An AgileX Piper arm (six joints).
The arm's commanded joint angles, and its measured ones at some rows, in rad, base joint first. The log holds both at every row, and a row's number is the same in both.
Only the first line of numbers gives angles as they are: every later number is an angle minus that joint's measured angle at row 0.
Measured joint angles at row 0: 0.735, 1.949, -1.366, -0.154, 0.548, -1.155
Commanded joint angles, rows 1 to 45: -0.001, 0.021, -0.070, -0.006, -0.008, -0.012; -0.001, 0.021, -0.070, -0.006, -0.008, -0.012; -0.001, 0.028, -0.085, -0.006, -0.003, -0.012; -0.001, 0.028, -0.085, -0.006, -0.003, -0.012; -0.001, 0.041, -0.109, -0.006, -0.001, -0.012; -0.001, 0.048, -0.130, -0.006, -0.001, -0.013; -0.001, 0.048, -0.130, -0.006, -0.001, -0.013; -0.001, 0.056, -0.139, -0.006, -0.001, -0.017; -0.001, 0.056, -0.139, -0.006, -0.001, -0.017; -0.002, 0.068, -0.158, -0.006, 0.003, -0.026; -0.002, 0.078, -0.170, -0.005, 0.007, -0.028; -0.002, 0.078, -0.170, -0.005, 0.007, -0.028; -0.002, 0.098, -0.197, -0.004, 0.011, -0.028; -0.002, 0.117, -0.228, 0.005, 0.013, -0.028; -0.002, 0.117, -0.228, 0.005, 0.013, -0.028; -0.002, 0.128, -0.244, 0.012, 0.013, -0.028; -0.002, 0.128, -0.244, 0.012, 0.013, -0.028; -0.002, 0.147, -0.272, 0.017, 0.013, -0.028; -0.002, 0.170, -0.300, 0.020, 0.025, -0.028; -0.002, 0.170, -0.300, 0.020, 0.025, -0.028; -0.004, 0.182, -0.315, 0.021, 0.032, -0.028; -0.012, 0.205, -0.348, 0.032, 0.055, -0.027; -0.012, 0.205, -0.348, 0.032, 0.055, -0.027; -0.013, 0.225, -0.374, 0.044, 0.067, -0.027; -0.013, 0.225, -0.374, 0.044, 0.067, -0.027; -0.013, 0.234, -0.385, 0.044, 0.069, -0.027; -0.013, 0.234, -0.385, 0.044, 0.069, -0.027; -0.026, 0.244, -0.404, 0.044, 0.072, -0.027; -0.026, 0.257, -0.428, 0.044, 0.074, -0.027; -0.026, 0.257, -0.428, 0.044, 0.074, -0.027; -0.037, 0.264, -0.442, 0.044, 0.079, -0.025; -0.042, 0.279, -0.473, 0.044, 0.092, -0.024; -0.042, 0.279, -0.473, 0.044, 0.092, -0.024; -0.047, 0.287, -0.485, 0.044, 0.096, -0.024; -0.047, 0.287, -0.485, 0.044, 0.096, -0.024; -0.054, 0.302, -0.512, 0.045, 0.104, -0.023; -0.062, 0.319, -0.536, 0.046, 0.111, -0.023; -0.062, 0.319, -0.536, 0.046, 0.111, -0.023; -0.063, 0.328, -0.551, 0.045, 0.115, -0.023; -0.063, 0.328, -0.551, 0.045, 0.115, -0.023; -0.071, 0.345, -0.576, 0.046, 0.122, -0.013; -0.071, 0.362, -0.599, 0.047, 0.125, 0.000; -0.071, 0.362, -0.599, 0.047, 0.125, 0.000; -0.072, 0.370, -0.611, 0.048, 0.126, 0.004; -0.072, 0.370, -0.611, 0.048, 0.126, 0.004
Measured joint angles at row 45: -0.069, 0.374, -0.580, 0.050, 0.163, -0.007
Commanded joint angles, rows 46 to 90: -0.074, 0.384, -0.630, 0.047, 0.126, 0.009; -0.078, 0.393, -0.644, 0.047, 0.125, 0.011; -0.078, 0.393, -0.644, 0.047, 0.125, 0.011; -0.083, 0.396, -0.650, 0.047, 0.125, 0.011; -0.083, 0.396, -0.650, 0.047, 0.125, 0.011; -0.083, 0.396, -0.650, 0.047, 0.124, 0.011; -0.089, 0.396, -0.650, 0.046, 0.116, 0.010; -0.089, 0.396, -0.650, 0.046, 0.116, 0.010; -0.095, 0.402, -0.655, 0.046, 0.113, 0.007; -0.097, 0.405, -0.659, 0.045, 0.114, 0.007; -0.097, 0.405, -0.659, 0.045, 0.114, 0.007; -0.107, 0.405, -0.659, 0.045, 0.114, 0.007; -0.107, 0.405, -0.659, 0.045, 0.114, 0.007; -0.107, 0.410, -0.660, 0.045, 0.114, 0.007; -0.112, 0.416, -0.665, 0.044, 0.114, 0.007; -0.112, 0.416, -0.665, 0.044, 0.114, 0.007; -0.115, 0.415, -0.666, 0.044, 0.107, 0.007; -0.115, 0.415, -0.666, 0.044, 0.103, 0.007; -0.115, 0.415, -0.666, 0.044, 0.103, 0.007; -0.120, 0.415, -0.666, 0.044, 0.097, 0.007; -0.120, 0.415, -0.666, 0.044, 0.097, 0.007; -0.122, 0.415, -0.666, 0.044, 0.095, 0.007; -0.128, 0.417, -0.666, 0.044, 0.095, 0.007; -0.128, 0.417, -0.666, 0.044, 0.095, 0.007; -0.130, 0.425, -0.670, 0.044, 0.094, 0.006; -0.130, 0.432, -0.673, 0.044, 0.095, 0.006; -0.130, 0.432, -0.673, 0.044, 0.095, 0.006; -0.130, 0.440, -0.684, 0.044, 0.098, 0.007; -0.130, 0.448, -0.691, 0.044, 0.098, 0.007; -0.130, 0.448, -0.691, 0.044, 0.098, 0.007; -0.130, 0.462, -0.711, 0.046, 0.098, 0.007; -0.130, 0.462, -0.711, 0.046, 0.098, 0.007; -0.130, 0.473, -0.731, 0.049, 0.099, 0.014; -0.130, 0.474, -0.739, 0.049, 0.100, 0.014; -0.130, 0.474, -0.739, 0.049, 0.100, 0.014; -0.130, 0.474, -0.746, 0.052, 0.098, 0.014; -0.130, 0.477, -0.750, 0.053, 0.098, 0.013; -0.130, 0.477, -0.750, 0.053, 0.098, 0.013; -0.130, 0.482, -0.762, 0.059, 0.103, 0.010; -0.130, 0.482, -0.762, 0.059, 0.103, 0.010; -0.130, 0.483, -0.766, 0.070, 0.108, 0.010; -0.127, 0.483, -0.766, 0.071, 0.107, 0.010; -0.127, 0.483, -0.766, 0.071, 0.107, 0.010; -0.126, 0.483, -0.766, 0.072, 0.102, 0.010; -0.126, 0.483, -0.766, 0.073, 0.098, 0.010
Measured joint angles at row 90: -0.127, 0.494, -0.748, 0.069, 0.155, 0.010
